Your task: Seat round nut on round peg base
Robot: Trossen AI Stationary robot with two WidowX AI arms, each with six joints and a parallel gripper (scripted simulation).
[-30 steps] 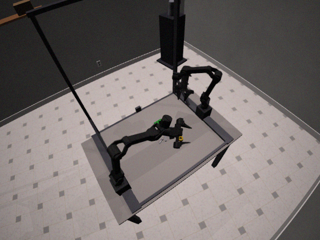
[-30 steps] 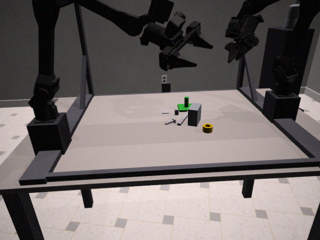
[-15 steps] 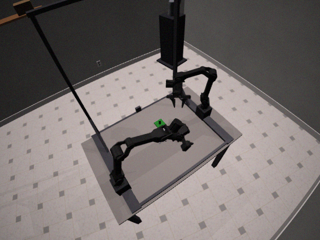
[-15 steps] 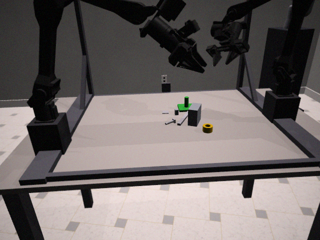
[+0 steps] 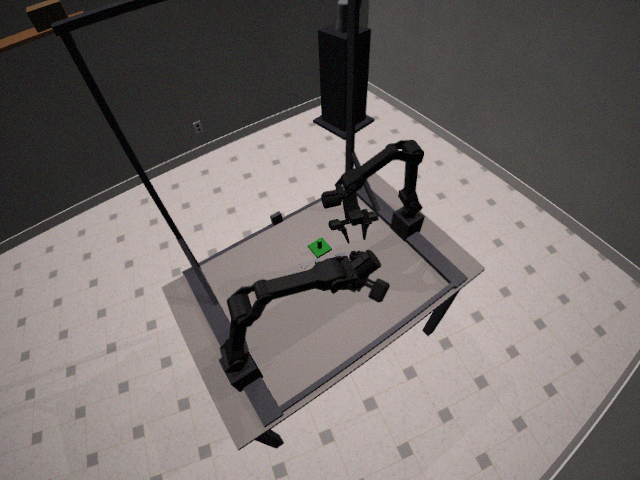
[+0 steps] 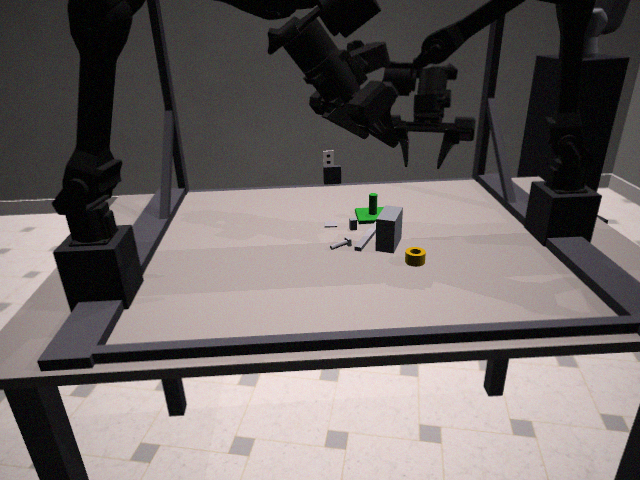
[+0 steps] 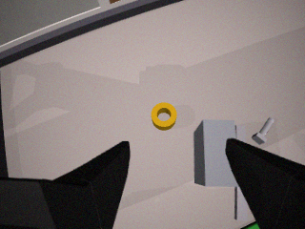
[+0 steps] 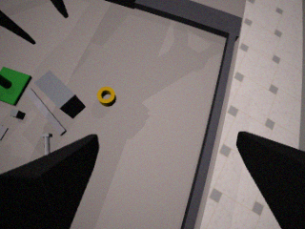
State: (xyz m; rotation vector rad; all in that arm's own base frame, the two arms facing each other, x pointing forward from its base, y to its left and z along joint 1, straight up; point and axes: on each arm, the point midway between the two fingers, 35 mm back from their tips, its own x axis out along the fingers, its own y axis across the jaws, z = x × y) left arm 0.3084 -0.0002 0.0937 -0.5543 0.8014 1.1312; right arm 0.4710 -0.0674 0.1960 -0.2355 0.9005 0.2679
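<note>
My left hand is 170 mm above the grey block, 70 mm to the left of it and 10 mm past it.
</note>
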